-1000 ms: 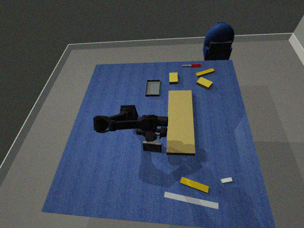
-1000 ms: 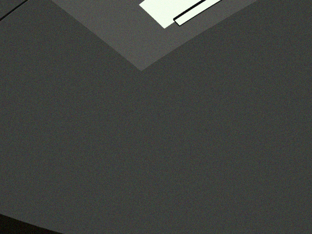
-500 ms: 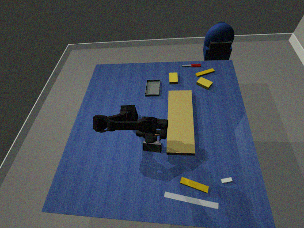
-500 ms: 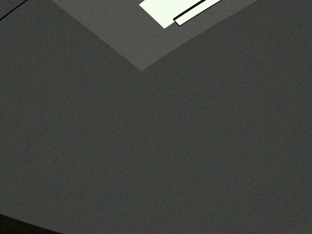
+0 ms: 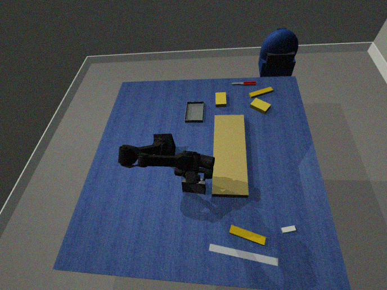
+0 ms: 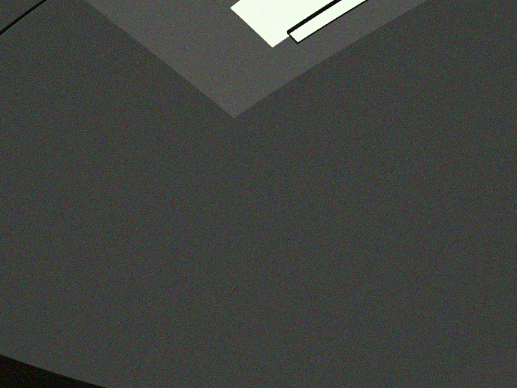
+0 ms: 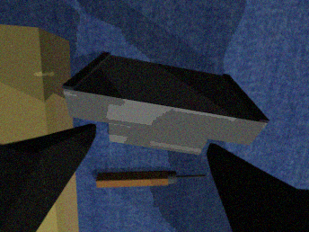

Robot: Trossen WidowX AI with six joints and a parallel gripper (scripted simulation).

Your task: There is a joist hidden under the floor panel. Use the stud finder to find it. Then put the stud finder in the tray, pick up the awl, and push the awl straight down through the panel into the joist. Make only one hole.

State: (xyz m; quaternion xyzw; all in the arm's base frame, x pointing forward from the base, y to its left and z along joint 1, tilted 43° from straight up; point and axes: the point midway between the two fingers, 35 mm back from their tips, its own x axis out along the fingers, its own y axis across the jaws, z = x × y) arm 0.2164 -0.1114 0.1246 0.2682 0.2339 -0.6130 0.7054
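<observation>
The stud finder lies 2 cm below my gripper tip, 2 cm behind it and 1 cm to the right of it. Also, from my gripper tip: square light: 3 cm below, 3 cm behind, 1 cm to the left; then orange-handled awl: 6 cm to the left, 4 cm below, 2 cm behind; then small white piece: 46 cm ahead, 17 cm to the right, 4 cm below.
</observation>
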